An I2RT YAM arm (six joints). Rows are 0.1 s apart.
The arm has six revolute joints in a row. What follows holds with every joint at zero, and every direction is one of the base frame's. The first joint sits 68 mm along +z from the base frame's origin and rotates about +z. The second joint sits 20 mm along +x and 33.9 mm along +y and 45.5 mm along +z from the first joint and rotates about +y. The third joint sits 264 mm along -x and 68.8 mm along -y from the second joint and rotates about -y. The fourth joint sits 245 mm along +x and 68.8 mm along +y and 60 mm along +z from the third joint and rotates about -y. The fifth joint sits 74 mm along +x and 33.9 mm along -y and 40.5 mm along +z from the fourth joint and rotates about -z. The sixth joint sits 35.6 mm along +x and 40.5 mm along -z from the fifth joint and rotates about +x. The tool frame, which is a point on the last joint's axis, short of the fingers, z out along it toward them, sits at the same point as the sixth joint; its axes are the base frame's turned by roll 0, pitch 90 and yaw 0 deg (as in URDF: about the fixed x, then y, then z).
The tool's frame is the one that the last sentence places.
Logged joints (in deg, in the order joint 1, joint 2, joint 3, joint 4, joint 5, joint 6), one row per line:
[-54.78, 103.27, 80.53, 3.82, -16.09, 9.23]
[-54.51, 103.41, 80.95, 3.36, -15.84, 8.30]
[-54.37, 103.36, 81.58, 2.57, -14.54, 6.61]
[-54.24, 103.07, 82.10, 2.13, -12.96, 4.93]
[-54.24, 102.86, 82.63, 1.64, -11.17, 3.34]
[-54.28, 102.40, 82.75, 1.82, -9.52, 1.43]
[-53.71, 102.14, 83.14, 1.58, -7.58, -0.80]
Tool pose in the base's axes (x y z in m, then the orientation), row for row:
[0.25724, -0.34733, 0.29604, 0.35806, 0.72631, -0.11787, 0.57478]
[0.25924, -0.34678, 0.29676, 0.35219, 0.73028, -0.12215, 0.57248]
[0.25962, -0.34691, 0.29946, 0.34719, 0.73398, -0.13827, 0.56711]
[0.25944, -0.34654, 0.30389, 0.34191, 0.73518, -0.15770, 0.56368]
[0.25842, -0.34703, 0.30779, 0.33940, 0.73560, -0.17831, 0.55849]
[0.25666, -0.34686, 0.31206, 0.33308, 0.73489, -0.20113, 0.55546]
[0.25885, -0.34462, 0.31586, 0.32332, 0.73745, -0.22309, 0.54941]
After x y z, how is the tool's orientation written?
As a quaternion, x y z w.
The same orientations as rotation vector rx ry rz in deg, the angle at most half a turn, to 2 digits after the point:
[48.06, 97.48, -15.82]
[47.32, 98.11, -16.41]
[46.75, 98.83, -18.62]
[46.10, 99.13, -21.26]
[45.87, 99.41, -24.10]
[45.07, 99.44, -27.21]
[43.86, 100.04, -30.26]

